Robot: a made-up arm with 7 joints.
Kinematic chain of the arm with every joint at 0, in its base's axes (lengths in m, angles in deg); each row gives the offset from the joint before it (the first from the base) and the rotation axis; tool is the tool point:
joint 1: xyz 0 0 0 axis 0 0.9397 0.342
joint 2: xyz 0 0 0 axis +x
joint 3: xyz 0 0 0 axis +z
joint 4: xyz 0.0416 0 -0.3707 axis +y
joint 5: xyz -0.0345 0 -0.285 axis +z
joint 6: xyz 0 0 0 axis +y
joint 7: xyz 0 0 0 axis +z
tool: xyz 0 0 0
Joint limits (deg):
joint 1: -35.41..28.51
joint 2: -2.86..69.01
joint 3: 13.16..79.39
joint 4: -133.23..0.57
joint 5: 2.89..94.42
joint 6: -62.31..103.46
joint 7: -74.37..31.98
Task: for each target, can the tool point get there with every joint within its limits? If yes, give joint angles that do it. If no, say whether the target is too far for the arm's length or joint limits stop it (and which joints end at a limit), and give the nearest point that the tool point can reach.
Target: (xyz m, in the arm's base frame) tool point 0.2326 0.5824 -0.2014
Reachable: yes | joints -27.10 57.32 74.22 -20.83 54.17 29.94 -4.99
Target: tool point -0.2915 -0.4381 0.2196
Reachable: no: joint limits stop it (at a limit: joint 1, joint 2, joint 3, joint 4) | nearest point -0.0001 0.2779 0.1936 | short by 0.773 m
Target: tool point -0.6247 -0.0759 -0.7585
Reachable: no: too far | nearest point -0.2928 -0.0270 -0.5859 | short by 0.377 m
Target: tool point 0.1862 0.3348 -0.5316
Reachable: yes | joints -5.37 26.48 25.50 -27.31 64.08 33.99 21.03
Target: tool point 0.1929 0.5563 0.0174
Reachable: yes | joints -17.54 60.09 63.19 -67.46 16.01 25.06 -62.80
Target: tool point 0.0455 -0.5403 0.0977
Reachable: no: joint limits stop it (at a limit: joint 1, joint 2, joint 3, joint 4) | nearest point 0.3377 -0.0138 -0.0225 | short by 0.614 m
